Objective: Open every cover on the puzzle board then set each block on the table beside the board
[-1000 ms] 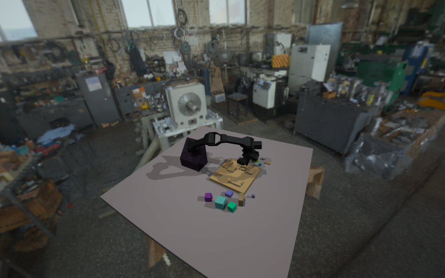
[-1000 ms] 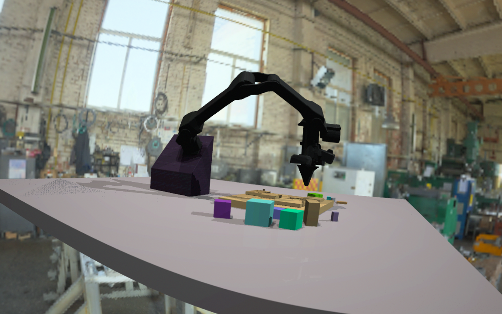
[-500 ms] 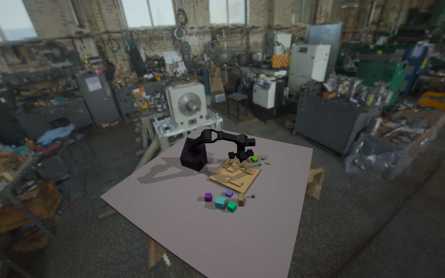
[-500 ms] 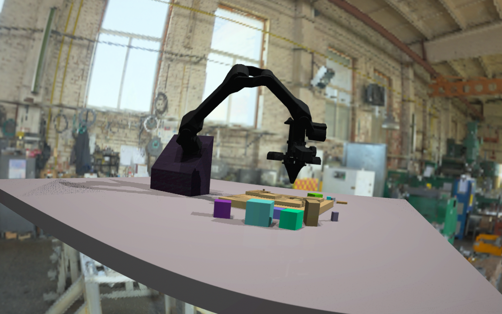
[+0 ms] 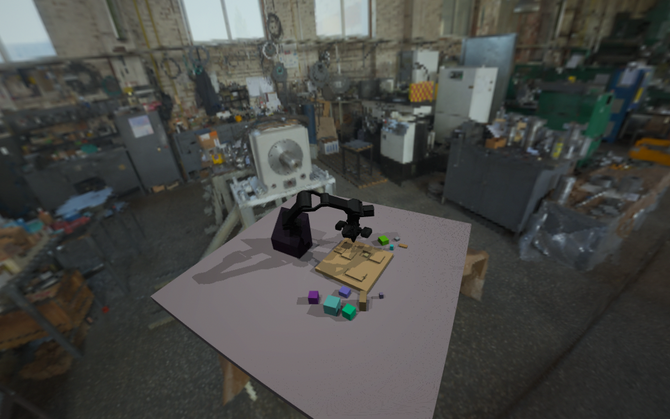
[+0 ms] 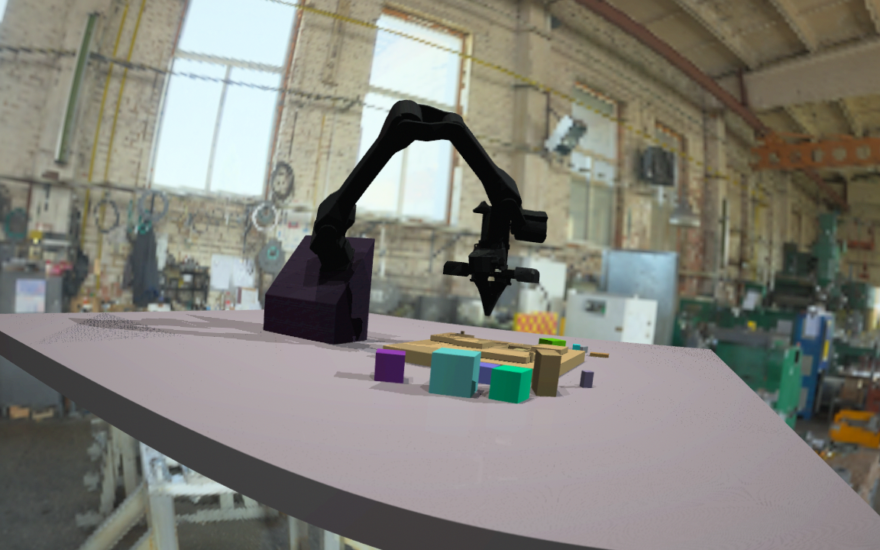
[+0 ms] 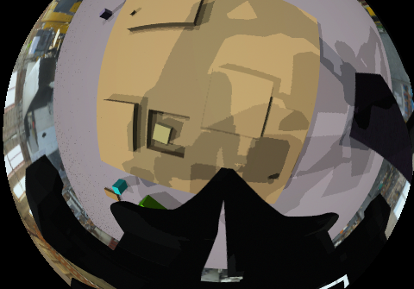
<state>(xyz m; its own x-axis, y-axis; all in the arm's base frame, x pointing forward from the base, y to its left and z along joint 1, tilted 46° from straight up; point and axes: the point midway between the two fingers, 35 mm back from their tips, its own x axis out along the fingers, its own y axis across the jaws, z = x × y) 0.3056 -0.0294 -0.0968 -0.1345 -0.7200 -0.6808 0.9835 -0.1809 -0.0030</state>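
The tan puzzle board is 80 mm to the right of my gripper tip, 60 mm below it and 30 mm ahead of it. Also, from my gripper tip: small grey block: 200 mm ahead, 190 mm to the left, 70 mm below; lime block: 140 mm to the left, 130 mm ahead, 60 mm below; small teal block: 190 mm ahead, 100 mm to the left, 70 mm below.
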